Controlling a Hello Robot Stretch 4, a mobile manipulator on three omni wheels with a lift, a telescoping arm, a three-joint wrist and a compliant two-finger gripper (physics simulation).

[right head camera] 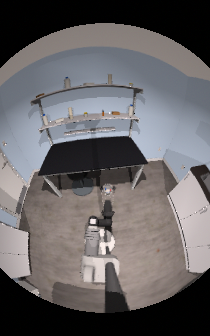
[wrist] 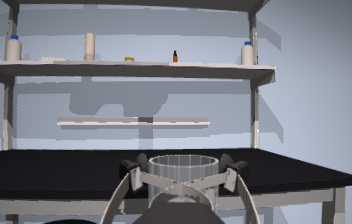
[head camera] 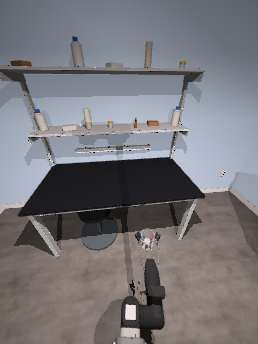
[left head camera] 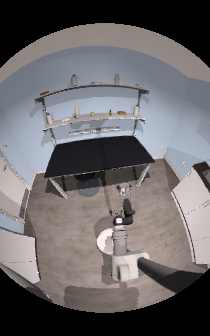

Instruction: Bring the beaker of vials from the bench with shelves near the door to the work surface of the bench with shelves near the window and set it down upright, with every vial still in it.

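The clear beaker (head camera: 147, 238) (left head camera: 123, 189) (right head camera: 107, 190) (wrist: 183, 172) is upright between the two fingertips of my gripper (head camera: 148, 237) (left head camera: 124, 189) (right head camera: 107, 189) (wrist: 183, 167), which is shut on it. Small red, blue and white vials show inside it in the head views; their number is too small to tell. The beaker is held in the air over the floor, in front of the bench's near edge and toward its right leg. The bench's black work surface (head camera: 90, 185) (left head camera: 80, 155) (right head camera: 75, 155) (wrist: 60, 172) lies beyond it. The beaker's bottom is hidden in the wrist view.
Two shelves (head camera: 100, 71) (head camera: 100, 130) above the bench carry bottles, cylinders, jars and boxes. A round dark stool base (head camera: 99, 234) stands under the bench. The bench's right leg (head camera: 187, 220) is near the beaker. White cabinets stand at the right (left head camera: 192, 215) and left (left head camera: 17, 255).
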